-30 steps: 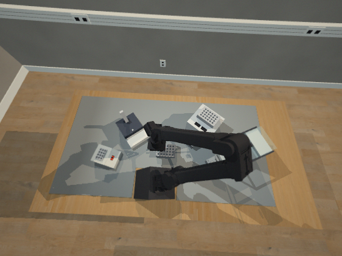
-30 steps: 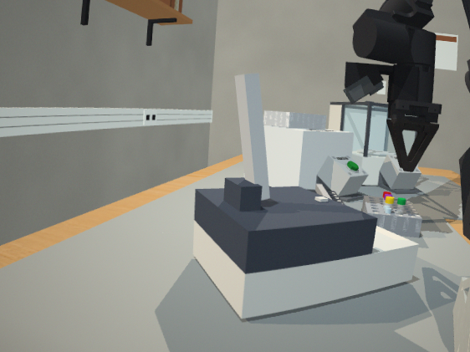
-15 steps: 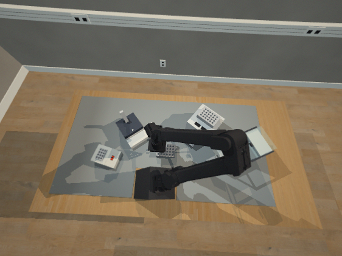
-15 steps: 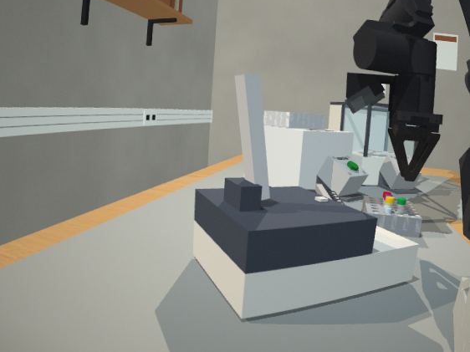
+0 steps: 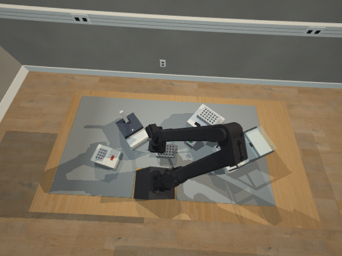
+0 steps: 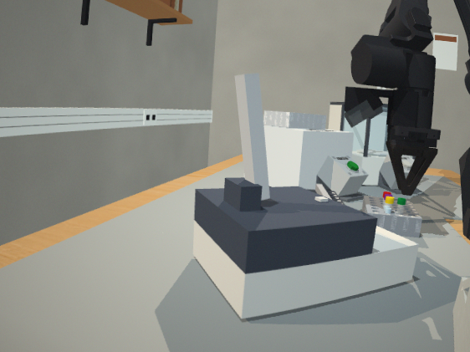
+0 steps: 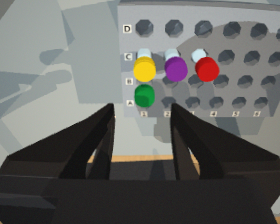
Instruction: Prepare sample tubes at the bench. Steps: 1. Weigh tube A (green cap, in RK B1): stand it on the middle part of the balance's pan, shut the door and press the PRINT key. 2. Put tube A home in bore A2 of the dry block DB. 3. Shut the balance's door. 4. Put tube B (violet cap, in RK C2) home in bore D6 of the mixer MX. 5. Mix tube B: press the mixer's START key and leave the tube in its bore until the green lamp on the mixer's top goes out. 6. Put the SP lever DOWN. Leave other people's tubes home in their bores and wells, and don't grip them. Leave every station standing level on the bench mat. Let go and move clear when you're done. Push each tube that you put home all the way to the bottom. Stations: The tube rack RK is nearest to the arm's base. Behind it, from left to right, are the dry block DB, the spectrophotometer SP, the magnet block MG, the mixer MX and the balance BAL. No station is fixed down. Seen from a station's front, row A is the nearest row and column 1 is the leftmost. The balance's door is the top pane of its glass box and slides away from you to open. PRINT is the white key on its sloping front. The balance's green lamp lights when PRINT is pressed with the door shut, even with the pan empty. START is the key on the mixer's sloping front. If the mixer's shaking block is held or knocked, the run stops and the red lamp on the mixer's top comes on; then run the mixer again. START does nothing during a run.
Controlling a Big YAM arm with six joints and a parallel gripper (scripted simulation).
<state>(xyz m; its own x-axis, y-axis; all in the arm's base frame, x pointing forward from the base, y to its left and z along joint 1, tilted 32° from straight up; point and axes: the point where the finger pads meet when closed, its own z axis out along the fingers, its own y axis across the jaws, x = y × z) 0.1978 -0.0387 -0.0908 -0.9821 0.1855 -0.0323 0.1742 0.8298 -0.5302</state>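
My gripper is now 4 cm above the violet-capped tube B, 2 cm to the left of it and 2 cm short of it. From my hand the other things lie so: rack RK 6 cm below, 5 cm to the right; magnet block 12 cm ahead, 5 cm below, 4 cm to the right; green start key 22 cm to the right, 4 cm ahead.
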